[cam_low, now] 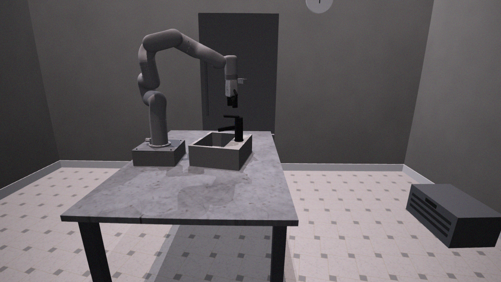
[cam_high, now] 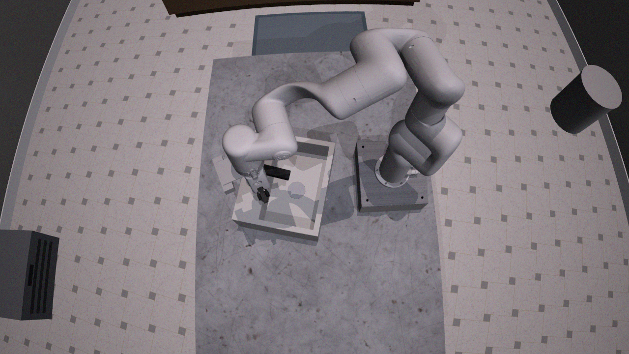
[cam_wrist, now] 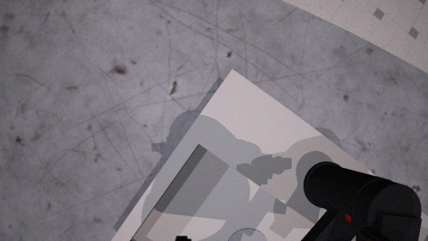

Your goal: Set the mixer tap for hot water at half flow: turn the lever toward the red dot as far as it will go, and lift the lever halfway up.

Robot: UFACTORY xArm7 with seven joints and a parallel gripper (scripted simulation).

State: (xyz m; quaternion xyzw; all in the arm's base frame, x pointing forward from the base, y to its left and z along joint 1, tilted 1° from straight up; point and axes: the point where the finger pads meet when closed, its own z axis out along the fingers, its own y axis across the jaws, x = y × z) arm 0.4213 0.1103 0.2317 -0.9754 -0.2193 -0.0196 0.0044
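The lever is 10 cm to the right of my hand and 5 cm below it. Also, from my hand: black mixer tap 3 cm ahead, 9 cm to the right, 10 cm below; grey sink block 7 cm behind, 7 cm to the right, 28 cm below.
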